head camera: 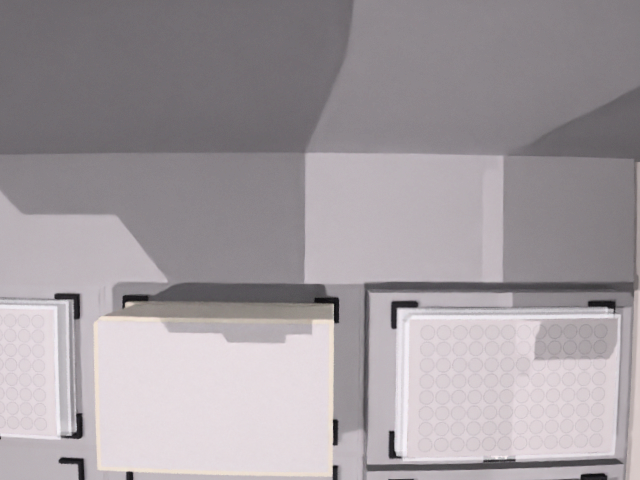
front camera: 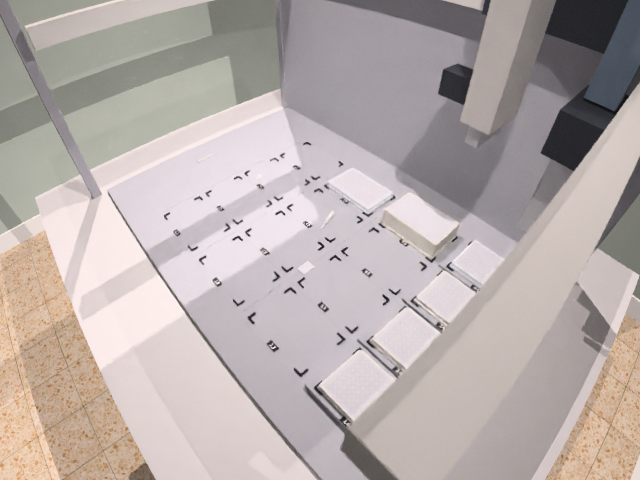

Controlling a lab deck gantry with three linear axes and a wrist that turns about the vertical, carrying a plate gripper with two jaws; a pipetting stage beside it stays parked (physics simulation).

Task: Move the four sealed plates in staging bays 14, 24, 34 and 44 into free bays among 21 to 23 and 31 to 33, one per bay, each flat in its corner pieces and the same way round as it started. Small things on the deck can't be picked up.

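Places are measured from the robot's base along level axes (x left, y back, z up), in millimetres.
Pixels of known places: robot's base at its link origin: (front camera: 165, 216).
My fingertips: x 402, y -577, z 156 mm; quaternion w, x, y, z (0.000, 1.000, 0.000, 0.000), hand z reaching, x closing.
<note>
Ahead of a thing's pixels: the offset from my fingertips to its middle. "spot": to the spot under its first point.
Four pale sealed plates lie flat in the staging column on the right of the front view: plate 14 {dx -38, dy +21, dz -135 mm} (front camera: 474, 262) (head camera: 511, 387) at the back, then plate 24 {dx -145, dy +21, dz -135 mm} (front camera: 445, 297), plate 34 {dx -252, dy +21, dz -135 mm} (front camera: 405, 338) and plate 44 {dx -359, dy +21, dz -135 mm} (front camera: 356, 384) nearest. The front beam partly hides their right sides. Corner pieces mark bays 21 to 23 and 31 to 33, and no plate stands in them. The gripper's jaws do not show in either view, so whether they are open or shut is hidden.
A clear-sided plate {dx -38, dy +349, dz -149 mm} (front camera: 360, 189) (head camera: 23, 366) sits in bay 12. A tall cream box {dx -38, dy +185, dz -136 mm} (front camera: 419, 223) (head camera: 214, 395) stands in bay 13. A thin stick {dx -155, dy +329, dz -154 mm} (front camera: 327, 219) lies in bay 22. A small white square {spot: dx -264, dy +267, dz -155 mm} (front camera: 306, 267) lies between bays 32 and 33. A beige column (front camera: 504, 62) hangs at the back.
</note>
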